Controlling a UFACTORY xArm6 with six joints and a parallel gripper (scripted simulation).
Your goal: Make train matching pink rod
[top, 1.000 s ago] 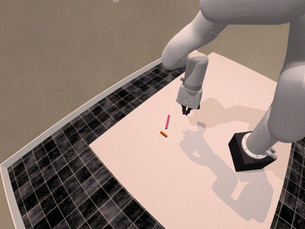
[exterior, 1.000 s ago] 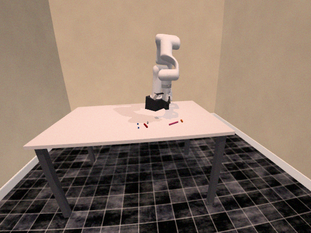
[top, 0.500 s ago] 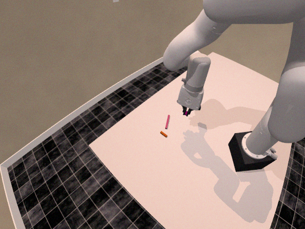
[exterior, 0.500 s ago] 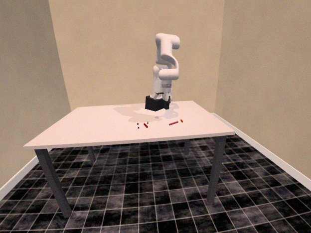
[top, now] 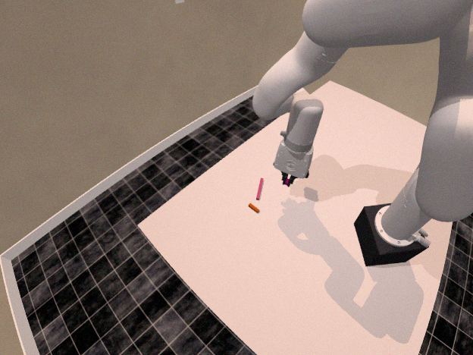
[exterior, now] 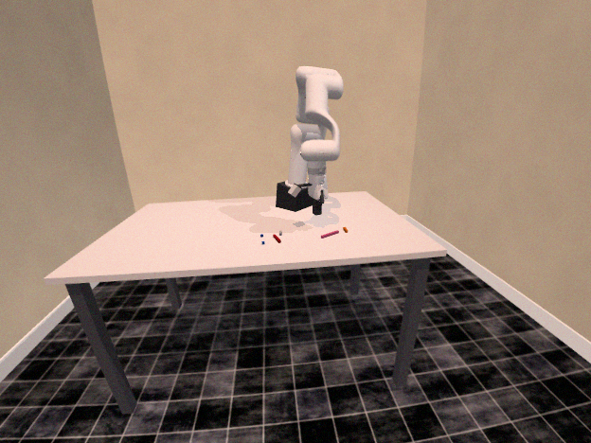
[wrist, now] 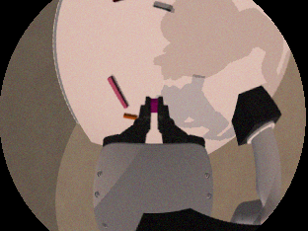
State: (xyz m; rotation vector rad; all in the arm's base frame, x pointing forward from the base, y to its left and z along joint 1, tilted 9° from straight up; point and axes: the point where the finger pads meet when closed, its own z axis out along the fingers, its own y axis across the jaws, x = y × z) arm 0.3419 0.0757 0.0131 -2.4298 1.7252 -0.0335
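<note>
Right now my hand is 160 mm to the left of the grey rod, 80 mm above it and 40 mm short of it. Round my hand: magenta rod 20 mm below; orange rod 120 mm to the left, 80 mm below, 30 mm ahead; pink rod 80 mm below, 70 mm ahead, 50 mm to the left.
</note>
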